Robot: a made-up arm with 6 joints. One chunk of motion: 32 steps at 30 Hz.
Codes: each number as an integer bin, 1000 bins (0 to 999) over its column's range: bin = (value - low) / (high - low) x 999, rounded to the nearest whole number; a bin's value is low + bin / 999 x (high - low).
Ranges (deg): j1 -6..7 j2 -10..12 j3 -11..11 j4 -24..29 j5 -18..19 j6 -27..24
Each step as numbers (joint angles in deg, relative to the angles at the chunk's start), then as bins.
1 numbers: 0.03 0.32 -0.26 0.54 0.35 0.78
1 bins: 463 469 488 463 495 544
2 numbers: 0.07 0.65 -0.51 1.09 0.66 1.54
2 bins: 466 484 476 473 504 559
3 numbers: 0.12 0.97 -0.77 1.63 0.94 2.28
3 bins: 470 498 465 483 511 574
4 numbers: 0.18 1.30 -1.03 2.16 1.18 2.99
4 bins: 475 513 453 493 518 587
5 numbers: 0.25 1.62 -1.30 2.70 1.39 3.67
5 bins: 480 528 440 503 524 601
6 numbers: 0.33 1.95 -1.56 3.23 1.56 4.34
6 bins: 486 543 429 513 528 614
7 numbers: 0.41 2.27 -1.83 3.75 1.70 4.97
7 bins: 493 557 416 523 532 626
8 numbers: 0.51 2.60 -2.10 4.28 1.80 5.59
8 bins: 500 572 404 533 535 638
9 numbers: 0.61 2.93 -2.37 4.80 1.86 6.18
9 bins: 508 587 392 543 536 650
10 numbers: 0.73 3.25 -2.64 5.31 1.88 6.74
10 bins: 517 602 380 552 537 661
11 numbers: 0.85 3.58 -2.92 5.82 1.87 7.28
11 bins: 526 617 367 562 536 671
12 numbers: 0.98 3.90 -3.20 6.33 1.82 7.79
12 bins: 536 631 354 572 535 681
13 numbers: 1.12 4.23 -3.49 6.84 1.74 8.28
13 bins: 547 646 341 581 533 691
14 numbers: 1.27 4.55 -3.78 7.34 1.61 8.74
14 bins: 559 661 328 591 529 700
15 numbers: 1.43 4.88 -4.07 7.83 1.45 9.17
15 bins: 571 676 315 600 525 709
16 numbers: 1.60 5.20 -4.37 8.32 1.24 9.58
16 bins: 584 690 301 609 519 717
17 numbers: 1.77 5.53 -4.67 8.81 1.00 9.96
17 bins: 597 705 287 618 513 724
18 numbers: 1.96 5.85 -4.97 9.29 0.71 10.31
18 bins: 612 720 274 627 505 731
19 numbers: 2.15 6.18 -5.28 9.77 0.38 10.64
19 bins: 626 735 260 637 496 737
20 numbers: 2.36 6.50 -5.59 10.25 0.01 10.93
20 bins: 642 749 246 646 486 743
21 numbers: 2.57 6.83 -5.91 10.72 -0.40 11.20
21 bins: 659 764 231 654 475 748
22 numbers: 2.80 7.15 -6.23 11.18 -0.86 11.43
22 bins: 676 779 217 663 463 753
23 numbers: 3.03 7.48 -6.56 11.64 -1.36 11.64
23 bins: 694 794 202 672 449 757
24 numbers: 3.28 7.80 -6.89 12.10 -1.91 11.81
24 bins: 713 808 187 680 434 760
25 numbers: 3.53 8.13 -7.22 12.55 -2.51 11.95
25 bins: 732 823 172 689 418 763
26 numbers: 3.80 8.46 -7.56 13.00 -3.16 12.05
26 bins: 753 838 156 697 401 765
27 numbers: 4.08 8.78 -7.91 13.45 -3.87 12.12
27 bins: 775 853 140 706 382 766
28 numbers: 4.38 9.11 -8.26 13.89 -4.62 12.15
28 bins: 798 868 124 714 361 767
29 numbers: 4.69 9.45 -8.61 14.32 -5.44 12.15
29 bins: 821 883 109 722 339 767
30 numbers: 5.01 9.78 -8.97 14.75 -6.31 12.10
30 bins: 846 898 92 730 316 766
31 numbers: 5.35 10.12 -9.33 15.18 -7.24 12.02
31 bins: 872 914 76 739 291 764
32 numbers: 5.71 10.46 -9.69 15.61 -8.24 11.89
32 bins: 900 929 59 747 264 762
